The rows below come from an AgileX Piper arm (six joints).
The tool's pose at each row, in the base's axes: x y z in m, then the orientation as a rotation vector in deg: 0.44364, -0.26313, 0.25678, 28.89, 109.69, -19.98; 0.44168, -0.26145, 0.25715, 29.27, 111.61, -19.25; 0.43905, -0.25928, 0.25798, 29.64, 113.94, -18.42; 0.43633, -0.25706, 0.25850, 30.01, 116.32, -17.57; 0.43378, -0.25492, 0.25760, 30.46, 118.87, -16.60; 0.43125, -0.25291, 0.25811, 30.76, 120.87, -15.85; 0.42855, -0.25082, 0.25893, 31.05, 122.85, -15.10
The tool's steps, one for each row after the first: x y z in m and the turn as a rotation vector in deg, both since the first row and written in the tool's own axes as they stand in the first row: 0.00062, 0.00048, -0.00249, -0.31, 1.98, 0.07; 0.00114, 0.00105, -0.00591, -0.67, 4.36, 0.06; 0.00198, 0.00161, -0.00931, -1.03, 6.80, 0.05; 0.00406, 0.00221, -0.01200, -1.41, 9.43, 0.08; 0.00481, 0.00269, -0.01515, -1.72, 11.48, 0.06; 0.00534, 0.00315, -0.01859, -2.02, 13.51, 0.04
